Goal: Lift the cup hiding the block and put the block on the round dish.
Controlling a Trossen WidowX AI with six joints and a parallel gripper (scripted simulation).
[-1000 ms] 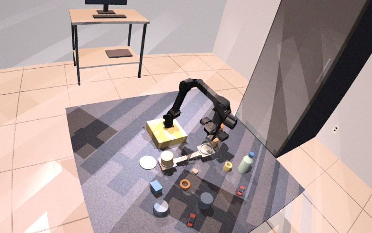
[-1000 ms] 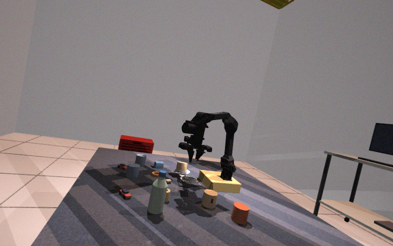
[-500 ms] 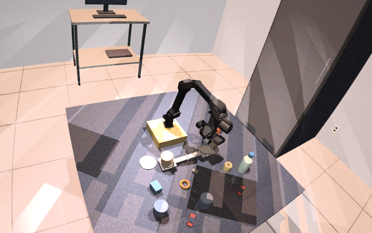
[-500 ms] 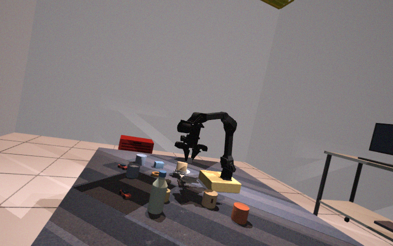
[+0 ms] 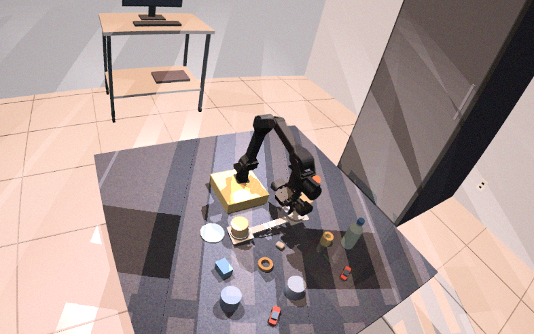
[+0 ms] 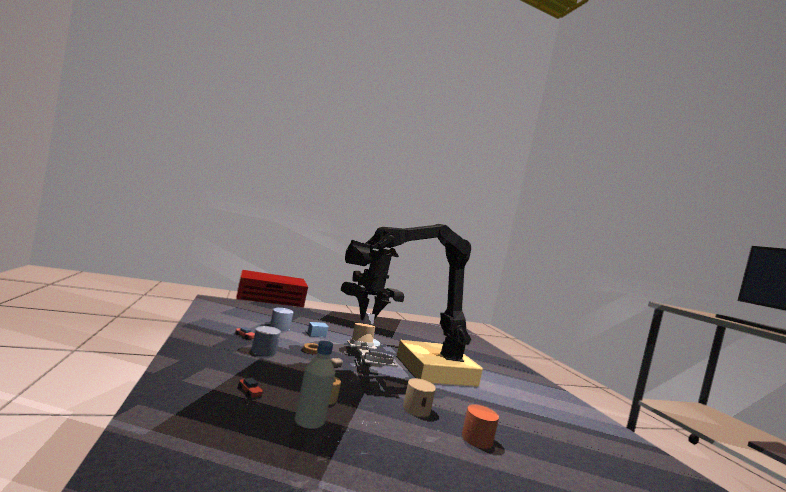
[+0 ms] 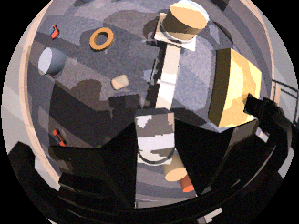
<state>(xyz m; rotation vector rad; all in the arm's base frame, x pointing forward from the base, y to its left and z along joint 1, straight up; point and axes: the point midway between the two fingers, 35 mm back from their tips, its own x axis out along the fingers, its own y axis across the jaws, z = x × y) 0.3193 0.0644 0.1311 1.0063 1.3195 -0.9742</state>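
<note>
The pale blue round dish is 270 mm to the right of my gripper tip, 150 mm below it and 70 mm behind it. The rest, counted from my gripper tip: grey block: 10 mm above; then yellow spool: 200 mm to the left, 130 mm below, 100 mm ahead; then grey balance: 120 mm below, 40 mm to the right, 30 mm behind.
</note>
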